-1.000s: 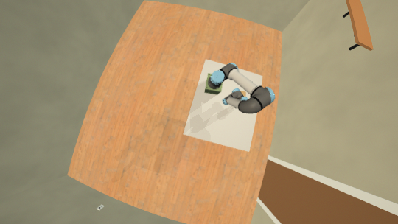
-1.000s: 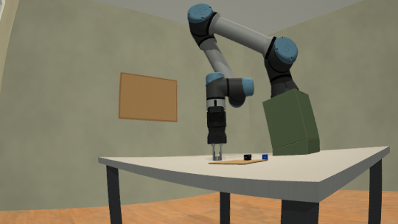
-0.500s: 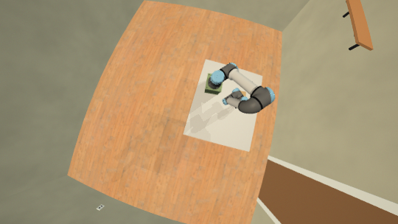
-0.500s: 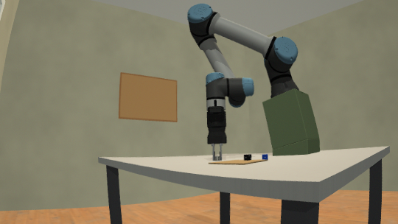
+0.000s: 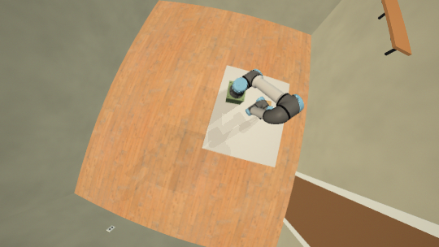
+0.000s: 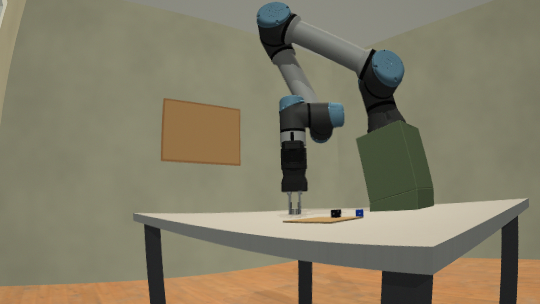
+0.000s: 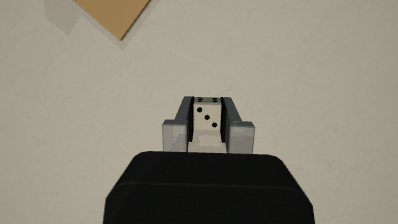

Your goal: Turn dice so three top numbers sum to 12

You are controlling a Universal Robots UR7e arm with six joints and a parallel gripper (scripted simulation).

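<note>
Now: the tan mat 160 mm to the left of my hand, 30 mm below it and 20 mm ahead of it. The rest, counted from my hand: blue die: 180 mm to the left, 90 mm behind, 20 mm below; black die: 150 mm to the left, 30 mm behind, 20 mm below; white die: 10 mm below.
</note>
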